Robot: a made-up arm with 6 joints. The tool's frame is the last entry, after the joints. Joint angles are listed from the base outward. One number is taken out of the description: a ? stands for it. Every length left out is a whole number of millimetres.
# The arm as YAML. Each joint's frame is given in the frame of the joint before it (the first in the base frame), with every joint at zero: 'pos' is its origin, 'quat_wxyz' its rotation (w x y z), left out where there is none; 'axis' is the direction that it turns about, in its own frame. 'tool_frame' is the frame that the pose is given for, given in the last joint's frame.
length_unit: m
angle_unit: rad
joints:
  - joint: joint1
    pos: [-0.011, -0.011, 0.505]
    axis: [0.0, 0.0, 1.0]
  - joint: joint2
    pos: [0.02, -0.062, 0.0]
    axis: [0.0, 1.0, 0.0]
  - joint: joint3
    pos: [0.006, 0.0, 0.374]
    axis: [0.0, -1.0, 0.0]
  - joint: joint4
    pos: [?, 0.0, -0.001]
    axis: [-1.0, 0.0, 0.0]
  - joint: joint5
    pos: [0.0, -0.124, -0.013]
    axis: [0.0, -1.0, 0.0]
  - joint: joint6
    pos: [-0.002, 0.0, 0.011]
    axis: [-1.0, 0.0, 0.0]
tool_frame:
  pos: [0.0, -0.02, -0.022]
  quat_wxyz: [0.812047, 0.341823, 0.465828, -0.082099]
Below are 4 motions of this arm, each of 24 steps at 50 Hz.
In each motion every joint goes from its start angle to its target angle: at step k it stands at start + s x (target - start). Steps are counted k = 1, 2, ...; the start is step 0. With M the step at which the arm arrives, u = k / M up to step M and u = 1 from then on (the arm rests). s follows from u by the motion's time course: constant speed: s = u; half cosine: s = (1 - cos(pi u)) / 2; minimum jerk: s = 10 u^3 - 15 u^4 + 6 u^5.
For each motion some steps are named. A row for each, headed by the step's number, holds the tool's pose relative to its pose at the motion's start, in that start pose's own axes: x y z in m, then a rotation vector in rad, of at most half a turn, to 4 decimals.
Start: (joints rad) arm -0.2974 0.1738 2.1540 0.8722 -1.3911 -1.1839
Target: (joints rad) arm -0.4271 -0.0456 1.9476 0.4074 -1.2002 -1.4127
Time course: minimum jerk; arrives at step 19
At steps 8, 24:
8: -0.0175 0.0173 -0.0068 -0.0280 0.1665 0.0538
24: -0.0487 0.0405 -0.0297 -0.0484 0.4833 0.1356

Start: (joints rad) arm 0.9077 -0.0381 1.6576 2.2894 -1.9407 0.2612
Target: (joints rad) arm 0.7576 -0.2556 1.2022 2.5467 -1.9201 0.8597
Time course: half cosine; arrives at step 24
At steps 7, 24:
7: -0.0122 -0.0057 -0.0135 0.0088 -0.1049 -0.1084
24: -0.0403 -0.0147 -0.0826 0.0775 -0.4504 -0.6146

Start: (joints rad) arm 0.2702 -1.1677 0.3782 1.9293 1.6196 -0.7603
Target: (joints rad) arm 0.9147 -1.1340 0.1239 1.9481 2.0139 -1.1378
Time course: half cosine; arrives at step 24
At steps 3, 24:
3: 0.0043 -0.0020 -0.0119 0.0102 -0.0148 0.0344
24: 0.1758 0.0265 -0.2199 -0.0045 -0.4354 0.8785

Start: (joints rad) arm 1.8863 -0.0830 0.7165 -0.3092 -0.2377 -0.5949
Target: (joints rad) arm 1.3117 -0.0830 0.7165 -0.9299 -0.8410 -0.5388
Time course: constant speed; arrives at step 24
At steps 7, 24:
7: -0.0568 -0.0193 0.0139 0.1679 0.0140 -0.0335
24: -0.1963 -0.0506 0.0107 0.4759 0.1242 -0.0495

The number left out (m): 0.536
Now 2 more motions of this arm.
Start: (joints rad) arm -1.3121 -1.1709 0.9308 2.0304 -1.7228 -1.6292
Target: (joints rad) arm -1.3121 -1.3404 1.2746 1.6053 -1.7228 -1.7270
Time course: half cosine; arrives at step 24
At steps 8, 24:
8: -0.0325 0.0451 0.0670 0.1392 0.1176 -0.0073
24: -0.1236 0.1256 0.2924 0.5245 0.5088 0.0124

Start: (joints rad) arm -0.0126 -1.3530 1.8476 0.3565 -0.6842 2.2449
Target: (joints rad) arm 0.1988 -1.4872 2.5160 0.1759 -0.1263 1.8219
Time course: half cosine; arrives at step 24
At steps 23, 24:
23: 0.0219 -0.2362 -0.4506 1.2966 0.4669 -0.4768
24: 0.0213 -0.2368 -0.4525 1.3020 0.4674 -0.4798

